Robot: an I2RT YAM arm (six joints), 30 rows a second.
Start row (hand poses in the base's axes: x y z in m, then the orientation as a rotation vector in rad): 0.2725, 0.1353, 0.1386, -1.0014, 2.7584, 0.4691
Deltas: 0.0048, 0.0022, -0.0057, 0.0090, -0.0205, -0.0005; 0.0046, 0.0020, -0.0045, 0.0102, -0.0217, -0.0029; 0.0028, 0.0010, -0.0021, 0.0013, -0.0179, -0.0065; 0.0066, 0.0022, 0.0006, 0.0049, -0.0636, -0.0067; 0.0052, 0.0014, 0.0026, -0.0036, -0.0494, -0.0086; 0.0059, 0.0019, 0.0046, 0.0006, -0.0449, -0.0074; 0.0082, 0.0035, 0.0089, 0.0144, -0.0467, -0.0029
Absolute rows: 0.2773, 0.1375, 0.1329, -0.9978, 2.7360, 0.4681; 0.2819, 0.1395, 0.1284, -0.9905, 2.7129, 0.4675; 0.2847, 0.1405, 0.1263, -0.9805, 2.6988, 0.4570; 0.2913, 0.1427, 0.1269, -0.9677, 2.6425, 0.4236; 0.2965, 0.1441, 0.1295, -0.9552, 2.6032, 0.3881; 0.3024, 0.1460, 0.1341, -0.9430, 2.5654, 0.3614; 0.3106, 0.1495, 0.1430, -0.9316, 2.5185, 0.3524
